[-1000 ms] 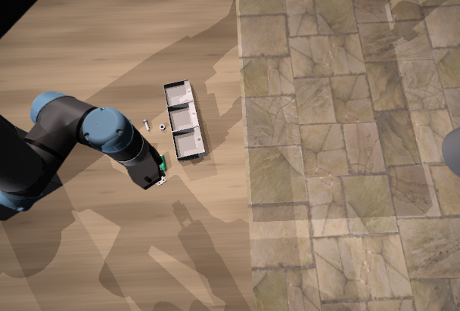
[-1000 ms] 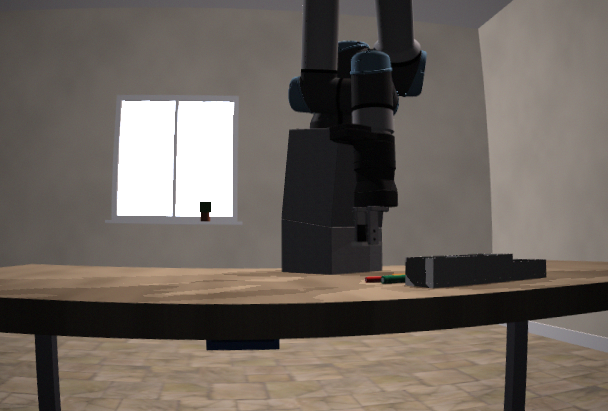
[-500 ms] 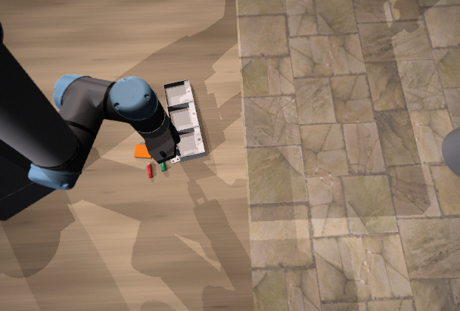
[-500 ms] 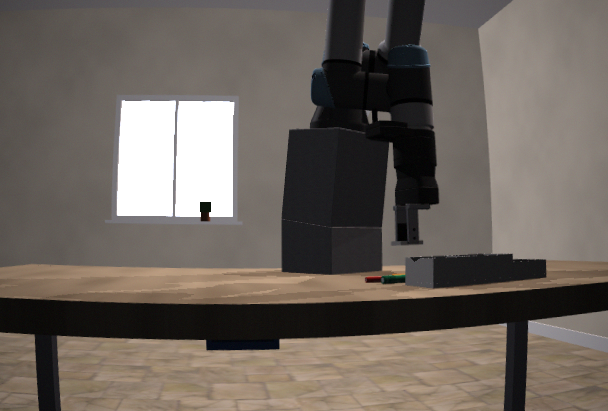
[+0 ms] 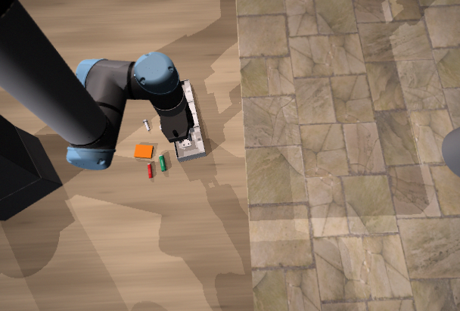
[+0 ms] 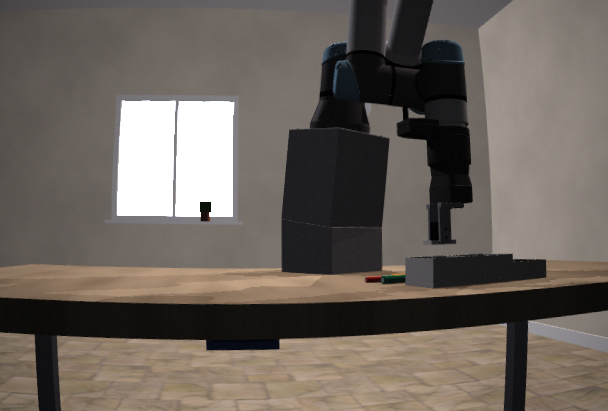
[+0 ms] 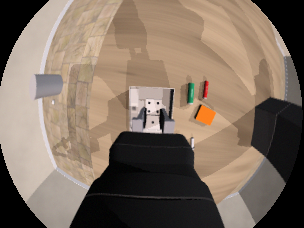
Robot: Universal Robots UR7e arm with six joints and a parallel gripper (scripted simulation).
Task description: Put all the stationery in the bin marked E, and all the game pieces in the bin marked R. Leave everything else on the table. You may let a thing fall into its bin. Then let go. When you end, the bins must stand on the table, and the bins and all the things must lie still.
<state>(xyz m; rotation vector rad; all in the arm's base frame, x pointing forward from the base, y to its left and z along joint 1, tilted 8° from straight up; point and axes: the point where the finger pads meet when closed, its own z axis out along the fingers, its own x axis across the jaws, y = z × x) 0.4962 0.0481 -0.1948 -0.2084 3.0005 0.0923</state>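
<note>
The orange eraser lies 14 cm behind my hand, 8 cm below it and 1 cm to the right of it. The rest, counted from my hand: green marker: 8 cm below, 8 cm behind, 5 cm to the right; then white domino: 1 cm below; then tray: 8 cm to the left, 6 cm below, 1 cm behind.
</note>
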